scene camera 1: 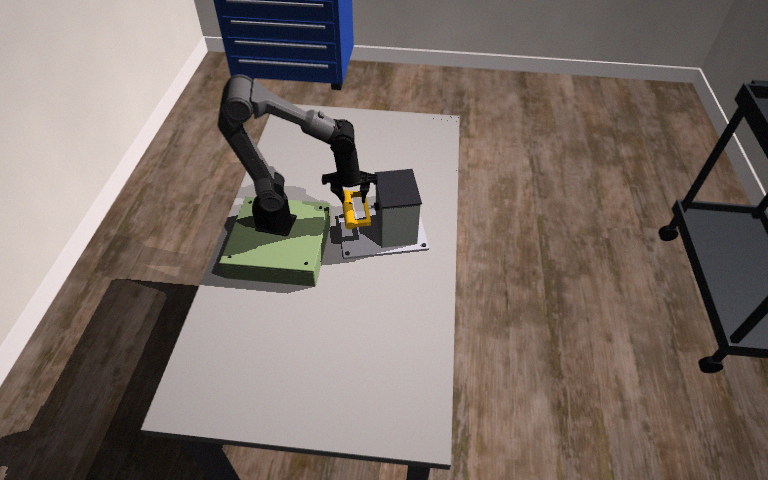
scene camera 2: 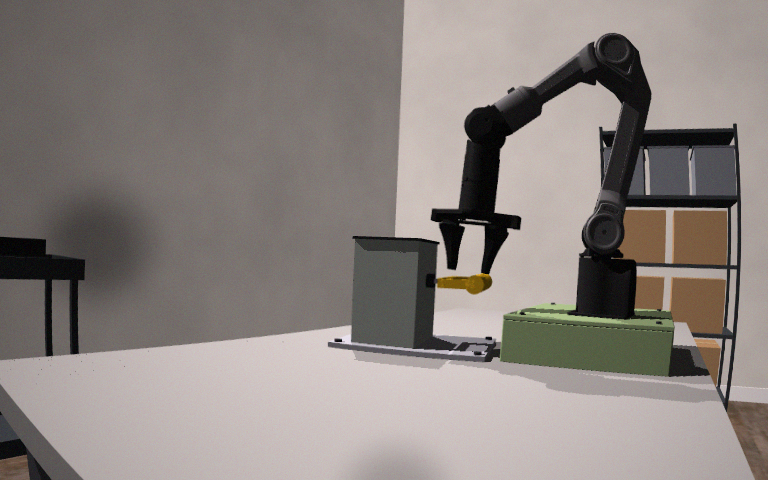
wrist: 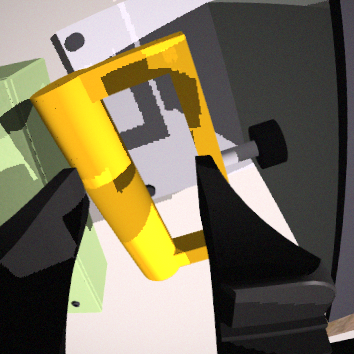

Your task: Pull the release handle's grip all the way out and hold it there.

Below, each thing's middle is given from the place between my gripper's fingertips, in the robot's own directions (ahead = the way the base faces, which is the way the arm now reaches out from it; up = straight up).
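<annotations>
Pale base plate (scene camera 2: 474,349): my gripper is 80 mm short of it, 120 mm above it and 20 mm to the right of it.
</annotations>
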